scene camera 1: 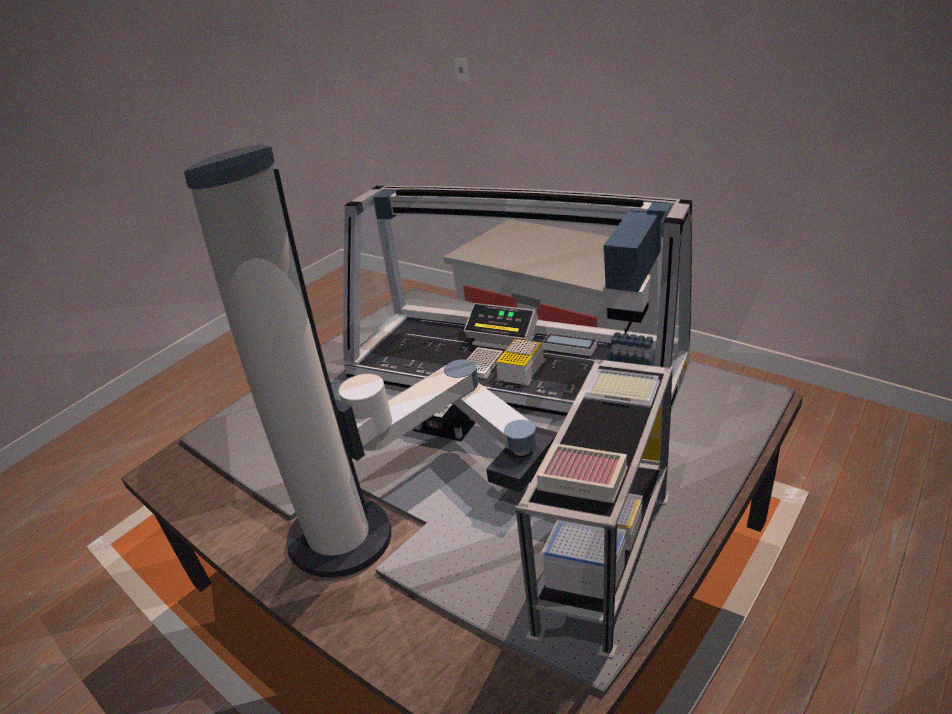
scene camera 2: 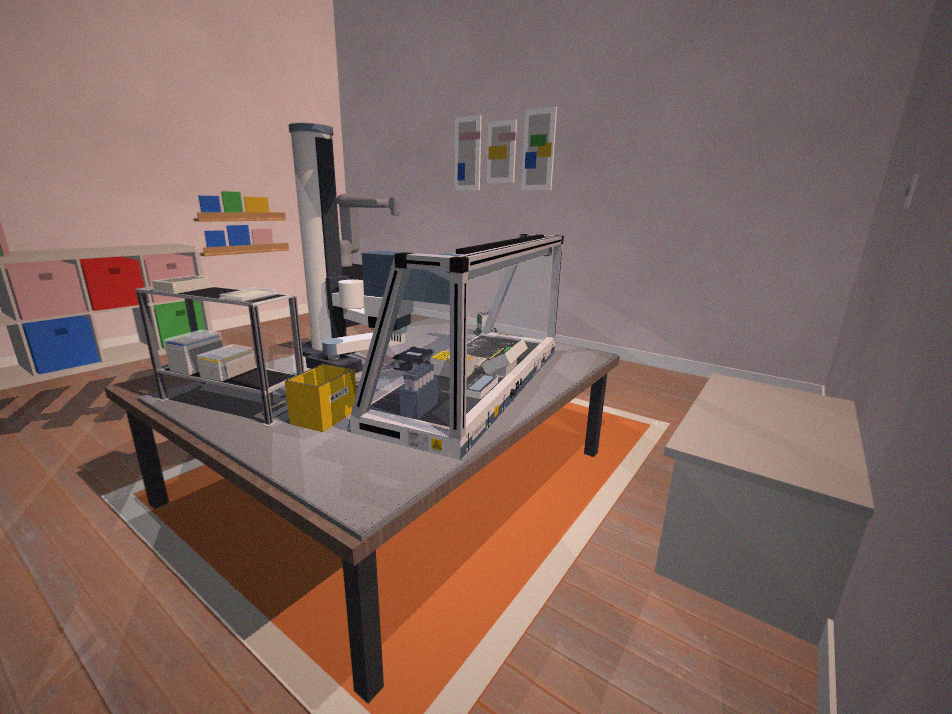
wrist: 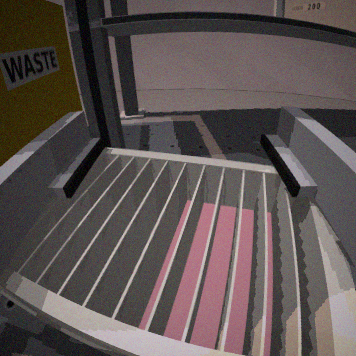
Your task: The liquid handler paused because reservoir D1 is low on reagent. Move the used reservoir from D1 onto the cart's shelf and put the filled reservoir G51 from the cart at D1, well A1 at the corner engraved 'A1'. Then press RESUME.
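Places are measured from the arm's base along level axes (x ahead, y left, z up), in centimetres.
Pixels of known places: gripper, fingertip midpoint: (wrist: 180, 123); arm's base, origin of the base link: (scene camera 1: 339, 538).
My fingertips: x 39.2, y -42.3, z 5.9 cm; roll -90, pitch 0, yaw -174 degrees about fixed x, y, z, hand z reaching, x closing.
Observation:
For each thing: its top centre in the pictures, then the offset to it from my fingertips. "spot": a spot on its surface instead.
- used reservoir, middle of its top: (wrist: 158, 212) dy +5.1, dx +0.1, dz -1.2 cm
- cart, middle of its top: (scene camera 1: 604, 428) (scene camera 2: 215, 290) dy -13.4, dx -14.5, dz +31.0 cm
- pink reagent, middle of its top: (scene camera 1: 582, 464) (scene camera 2: 182, 278) dy -16.6, dx -27.1, dz +33.5 cm
- control panel, surface spot: (scene camera 1: 499, 321) spot: dy +55.5, dx +42.3, dz +6.9 cm
- pale yellow plate, middle of its top: (scene camera 1: 622, 384) (scene camera 2: 248, 291) dy -10.1, dx -1.9, dz +31.8 cm
- blue-rimmed box, middle of its top: (scene camera 1: 584, 542) (scene camera 2: 193, 337) dy -16.6, dx -27.1, dz +15.1 cm
- yellow waste bin, middle of its top: (scene camera 2: 321, 374) dy -2.2, dx +16.9, dz +8.9 cm
- yellow-topped rack, middle of its top: (scene camera 1: 519, 350) (scene camera 2: 452, 355) dy +40.6, dx +31.6, dz +6.8 cm
The used reservoir (wrist: 150, 225) fills the lower wrist view, its troughs grey with low pink reagent in several. My gripper (wrist: 180, 123) is shut on it, with black pads against its left and right sides. In scene camera 1 the gripper's dark body (scene camera 1: 513, 470) is beside the cart (scene camera 1: 525, 572) (scene camera 2: 261, 361) (wrist: 92, 75), and hides the reservoir. I cannot tell whether the reservoir touches the board. A reservoir full of pink reagent (scene camera 1: 582, 467) stands on the cart's top shelf at the near end; its label is too small to read. The control panel (scene camera 1: 499, 321) shows green lights and a yellow bar.
A pale yellow plate (scene camera 1: 626, 385) stands at the top shelf's far end. A blue-rimmed box (scene camera 1: 576, 572) is on the lower shelf. The yellow waste bin (scene camera 2: 311, 403) (wrist: 30, 105) stands between cart and handler. A yellow-topped rack (scene camera 1: 519, 361) stands on the deck, below the framed gantry.

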